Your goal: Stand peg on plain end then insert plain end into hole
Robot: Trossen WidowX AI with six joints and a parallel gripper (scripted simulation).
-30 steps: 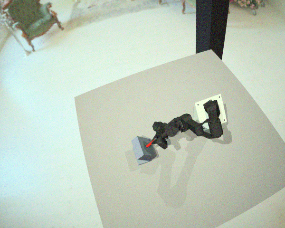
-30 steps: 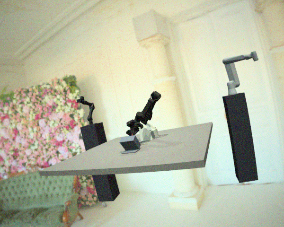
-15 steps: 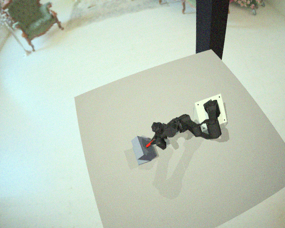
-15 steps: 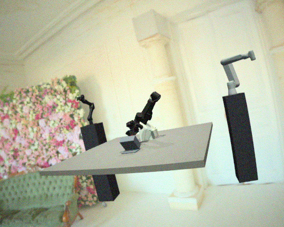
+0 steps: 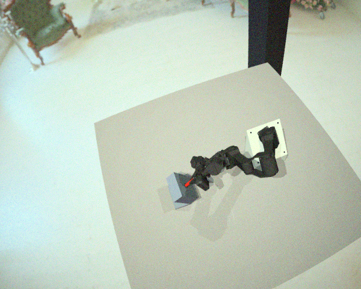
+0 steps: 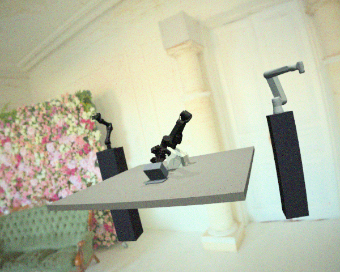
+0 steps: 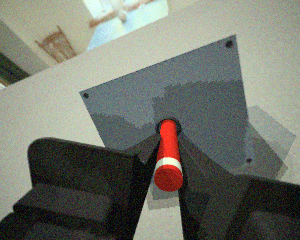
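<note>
Now: the grey sloped panel 4 cm ahead of my gripper tip, 3 cm below it and 1 cm to the right of it. Round my gripper tip: red peg 1 cm behind, 1 cm above.
</note>
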